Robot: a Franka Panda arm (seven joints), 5 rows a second.
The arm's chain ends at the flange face. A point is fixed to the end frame.
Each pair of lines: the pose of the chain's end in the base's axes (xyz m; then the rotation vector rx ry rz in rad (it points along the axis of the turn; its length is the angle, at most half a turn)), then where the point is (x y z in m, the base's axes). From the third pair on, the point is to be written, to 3 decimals.
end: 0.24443 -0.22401 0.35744 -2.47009 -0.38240 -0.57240
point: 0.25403 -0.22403 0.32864
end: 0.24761 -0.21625 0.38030 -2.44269 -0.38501 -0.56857
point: 0.25718 -0.21544 0.35150
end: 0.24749 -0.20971 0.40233 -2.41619 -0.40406 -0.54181
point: 0.257 -0.208 0.373
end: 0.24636 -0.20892 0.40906 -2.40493 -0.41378 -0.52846
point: 0.255 -0.207 0.380
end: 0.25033 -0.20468 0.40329 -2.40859 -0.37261 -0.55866
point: 0.260 -0.203 0.374
